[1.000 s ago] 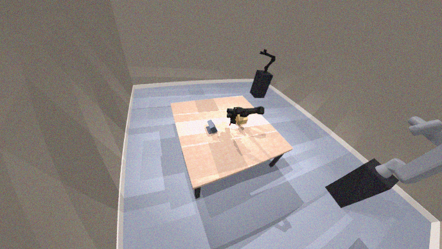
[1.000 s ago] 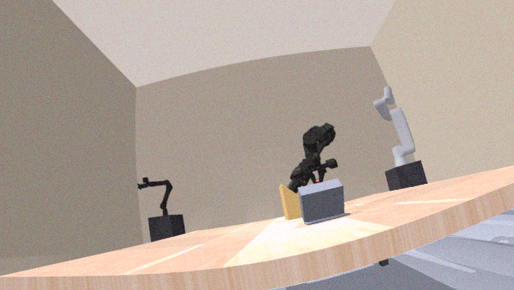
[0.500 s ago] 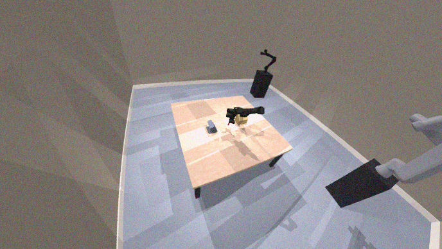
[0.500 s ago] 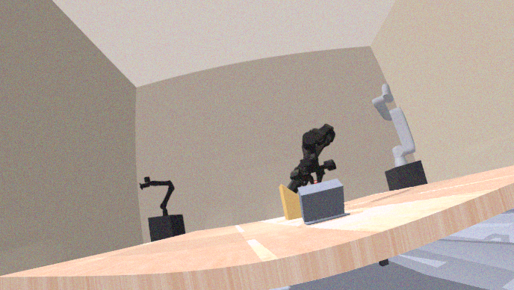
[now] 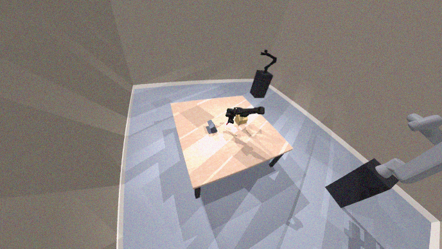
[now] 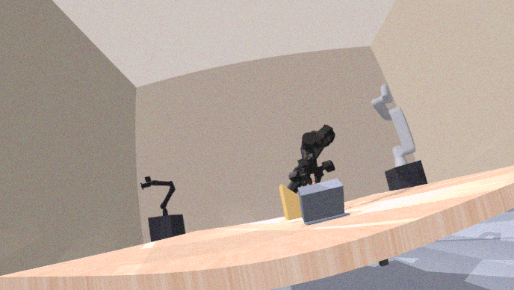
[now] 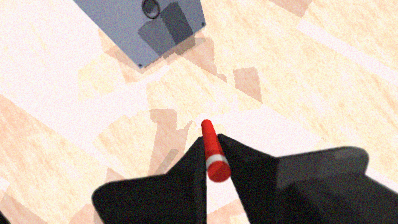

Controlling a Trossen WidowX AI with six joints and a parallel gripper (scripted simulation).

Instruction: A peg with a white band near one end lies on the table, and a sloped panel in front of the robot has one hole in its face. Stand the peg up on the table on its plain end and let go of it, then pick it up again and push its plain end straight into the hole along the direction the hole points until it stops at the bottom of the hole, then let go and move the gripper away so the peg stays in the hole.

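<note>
My gripper tip is 190 mm short of the sloped panel and 50 mm above it. The rest, counted from my gripper tip: red peg 20 mm above, 10 mm behind.
</note>
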